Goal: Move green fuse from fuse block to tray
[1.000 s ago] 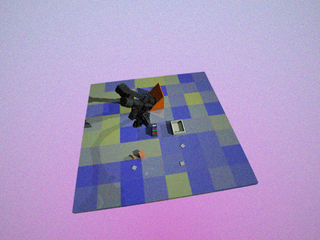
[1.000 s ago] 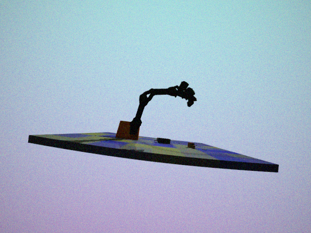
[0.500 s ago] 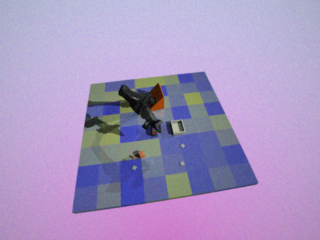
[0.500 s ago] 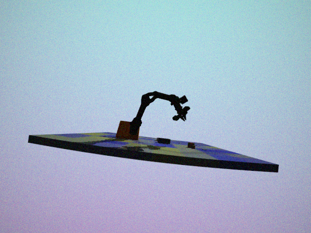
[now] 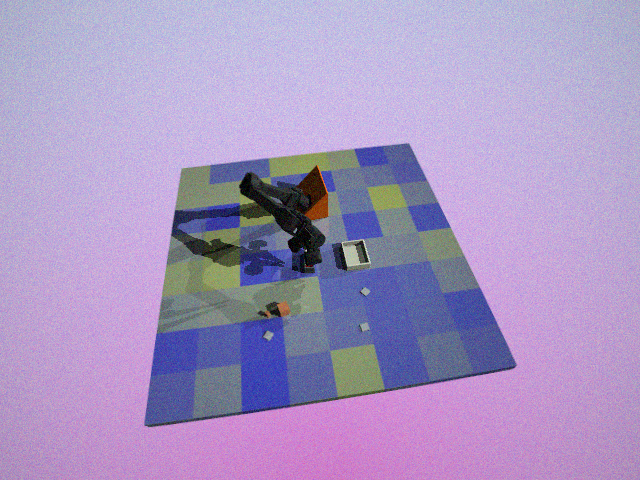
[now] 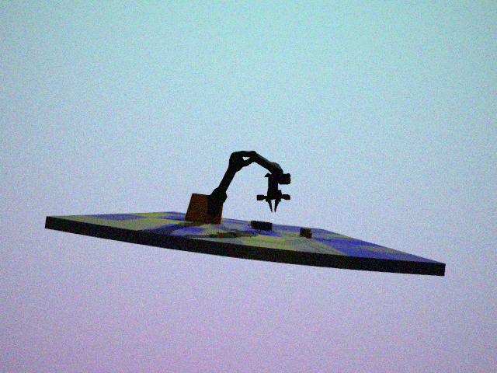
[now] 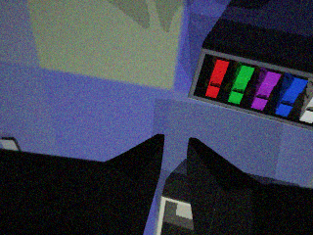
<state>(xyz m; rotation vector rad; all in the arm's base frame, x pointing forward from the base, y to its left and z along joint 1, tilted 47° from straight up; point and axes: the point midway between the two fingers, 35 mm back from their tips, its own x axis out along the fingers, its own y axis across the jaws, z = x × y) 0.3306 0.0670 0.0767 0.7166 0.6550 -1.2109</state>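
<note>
My gripper tip is 4 cm past the green fuse, 2 cm to the left of it and 8 cm above it. From my gripper tip the other things lie so: blue fuse 7 cm behind, 2 cm to the right, 8 cm below; then red fuse 2 cm behind, 2 cm to the right, 8 cm below; then purple fuse 5 cm behind, 2 cm to the right, 8 cm below.
</note>
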